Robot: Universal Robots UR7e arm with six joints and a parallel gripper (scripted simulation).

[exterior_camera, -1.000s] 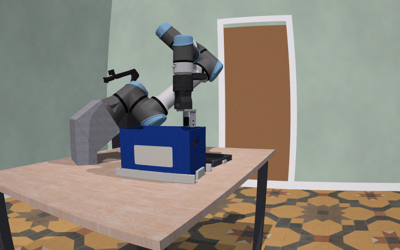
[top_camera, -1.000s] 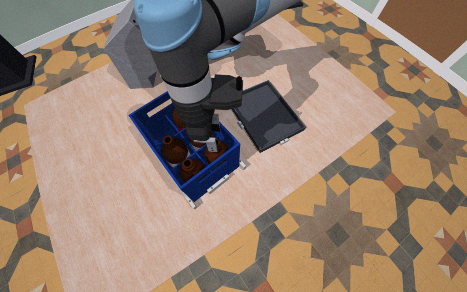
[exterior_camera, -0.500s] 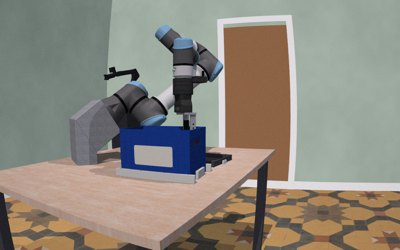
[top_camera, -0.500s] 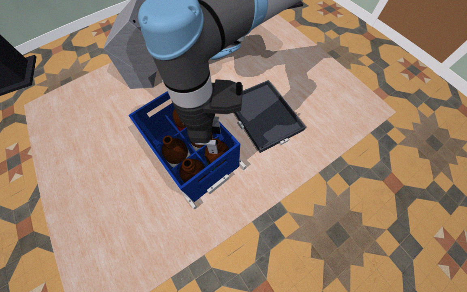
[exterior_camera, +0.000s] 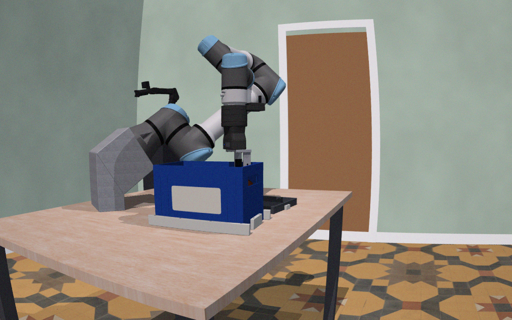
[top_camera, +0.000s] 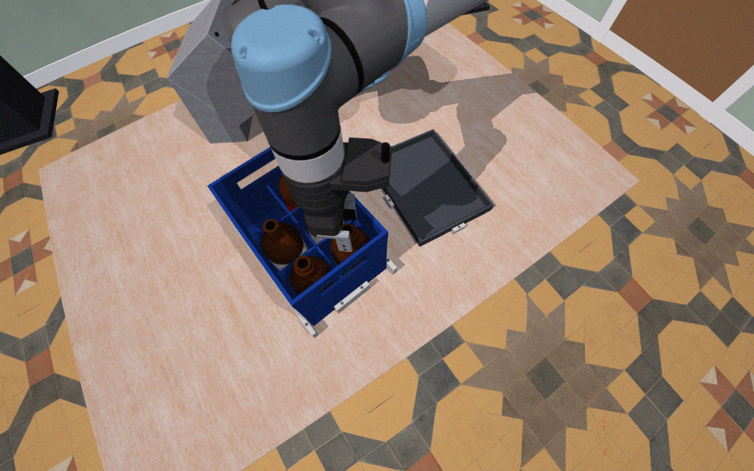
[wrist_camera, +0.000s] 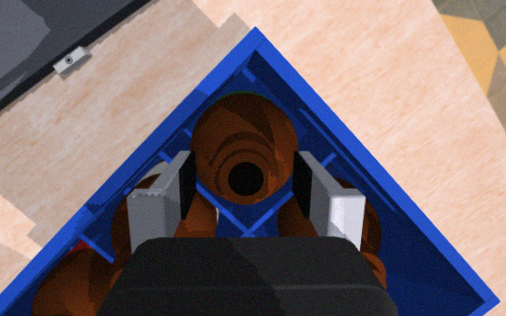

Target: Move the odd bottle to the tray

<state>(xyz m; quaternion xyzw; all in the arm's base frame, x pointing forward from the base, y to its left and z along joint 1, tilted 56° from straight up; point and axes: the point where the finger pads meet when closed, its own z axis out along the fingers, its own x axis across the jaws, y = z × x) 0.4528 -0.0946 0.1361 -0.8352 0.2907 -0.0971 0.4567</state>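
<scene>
Now: the blue crate 8 cm below my hand, 7 cm to the right of it and 7 cm behind it. From my hand the other things lie so: glass bottle (16 cm behind, 8 cm below, 6 cm to the right); then dark tray (22 cm to the left, 16 cm below, 12 cm behind).
</scene>
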